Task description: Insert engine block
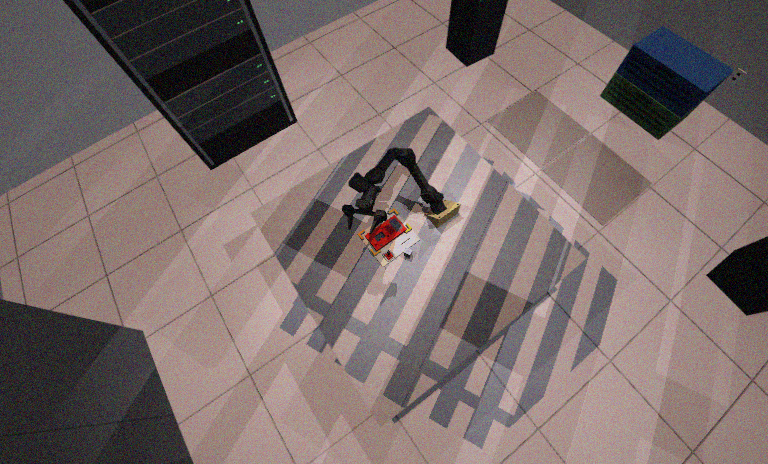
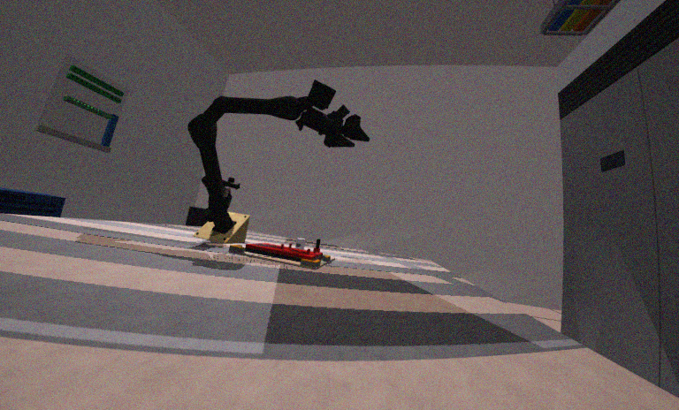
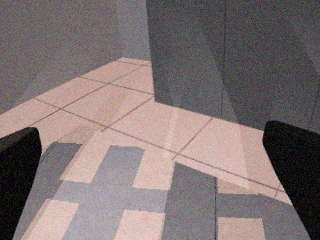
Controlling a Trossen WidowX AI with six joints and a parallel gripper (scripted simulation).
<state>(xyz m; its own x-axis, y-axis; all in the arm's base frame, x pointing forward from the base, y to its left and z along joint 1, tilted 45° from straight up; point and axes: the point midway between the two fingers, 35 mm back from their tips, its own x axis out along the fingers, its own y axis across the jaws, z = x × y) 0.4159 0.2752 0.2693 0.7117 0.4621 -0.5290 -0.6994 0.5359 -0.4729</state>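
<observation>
Now: gripper tip 20 cm past the engine block, 7 cm to the right of it and 38 cm above it.
</observation>
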